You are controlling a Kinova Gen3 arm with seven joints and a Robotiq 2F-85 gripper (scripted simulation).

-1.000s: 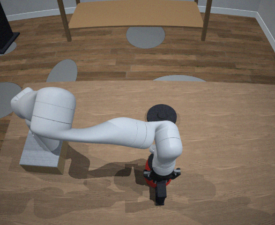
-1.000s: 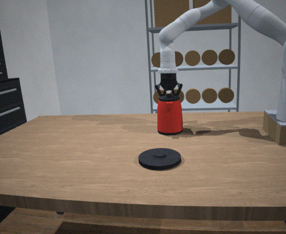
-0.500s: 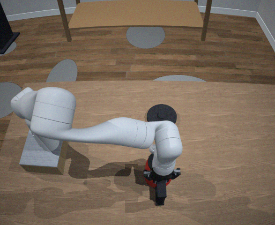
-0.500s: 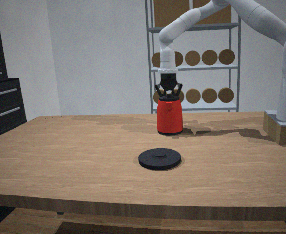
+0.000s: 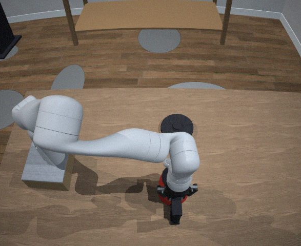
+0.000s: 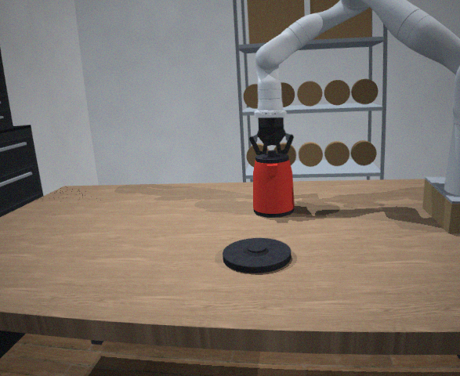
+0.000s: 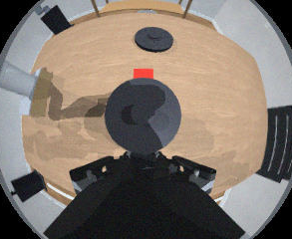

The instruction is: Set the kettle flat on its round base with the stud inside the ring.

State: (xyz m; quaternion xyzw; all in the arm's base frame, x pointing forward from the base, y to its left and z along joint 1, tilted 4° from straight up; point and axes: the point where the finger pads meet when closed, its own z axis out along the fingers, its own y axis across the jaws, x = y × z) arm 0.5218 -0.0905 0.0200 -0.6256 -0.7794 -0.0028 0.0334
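Right now my hand is 1 cm past the red kettle, 3 cm to the right of it and 4 cm above it. Also, from my hand: round black base 4 cm behind, 38 cm to the left, 12 cm below.
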